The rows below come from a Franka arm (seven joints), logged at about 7 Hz.
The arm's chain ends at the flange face. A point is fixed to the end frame.
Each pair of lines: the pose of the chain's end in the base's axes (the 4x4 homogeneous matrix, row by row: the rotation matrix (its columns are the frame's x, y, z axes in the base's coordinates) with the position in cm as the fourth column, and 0 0 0 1 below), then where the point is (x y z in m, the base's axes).
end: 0.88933, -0.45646, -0.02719, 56.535; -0.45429, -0.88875, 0.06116, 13.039; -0.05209, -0.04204, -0.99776, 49.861; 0, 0, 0, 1
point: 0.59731 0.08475 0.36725
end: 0.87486, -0.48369, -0.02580, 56.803; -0.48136, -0.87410, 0.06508, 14.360; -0.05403, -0.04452, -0.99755, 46.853; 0, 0, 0, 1
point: 0.59850 0.09740 0.33701
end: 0.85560, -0.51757, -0.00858, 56.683; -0.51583, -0.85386, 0.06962, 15.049; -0.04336, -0.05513, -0.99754, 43.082; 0, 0, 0, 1
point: 0.59735 0.10358 0.29957
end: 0.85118, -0.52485, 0.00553, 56.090; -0.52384, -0.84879, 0.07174, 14.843; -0.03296, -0.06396, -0.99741, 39.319; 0, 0, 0, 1
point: 0.59274 0.10150 0.26226
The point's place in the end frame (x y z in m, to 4 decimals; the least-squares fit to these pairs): 0.0560 0.0315 0.1274
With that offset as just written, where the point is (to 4 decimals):
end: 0.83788, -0.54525, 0.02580, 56.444; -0.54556, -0.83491, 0.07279, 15.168; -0.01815, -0.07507, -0.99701, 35.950; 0, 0, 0, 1
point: 0.5975 0.1041 0.2291
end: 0.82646, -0.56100, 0.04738, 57.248; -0.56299, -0.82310, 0.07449, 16.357; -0.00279, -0.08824, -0.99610, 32.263; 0, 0, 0, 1
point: 0.6071 0.1156 0.1928
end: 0.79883, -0.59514, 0.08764, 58.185; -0.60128, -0.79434, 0.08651, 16.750; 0.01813, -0.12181, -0.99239, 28.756; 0, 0, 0, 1
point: 0.6190 0.1198 0.1583
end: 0.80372, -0.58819, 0.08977, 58.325; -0.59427, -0.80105, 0.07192, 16.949; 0.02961, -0.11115, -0.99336, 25.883; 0, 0, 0, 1
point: 0.6212 0.1201 0.1304
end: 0.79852, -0.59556, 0.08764, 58.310; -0.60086, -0.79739, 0.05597, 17.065; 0.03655, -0.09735, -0.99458, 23.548; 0, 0, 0, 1
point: 0.6202 0.1190 0.1078
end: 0.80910, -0.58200, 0.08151, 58.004; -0.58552, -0.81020, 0.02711, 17.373; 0.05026, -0.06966, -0.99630, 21.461; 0, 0, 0, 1
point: 0.6174 0.1189 0.0883
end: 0.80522, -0.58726, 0.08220, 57.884; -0.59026, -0.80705, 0.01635, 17.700; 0.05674, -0.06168, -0.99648, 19.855; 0, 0, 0, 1
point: 0.6159 0.1206 0.0728
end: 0.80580, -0.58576, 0.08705, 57.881; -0.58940, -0.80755, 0.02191, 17.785; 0.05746, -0.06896, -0.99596, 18.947; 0, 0, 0, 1
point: 0.6166 0.1222 0.0636
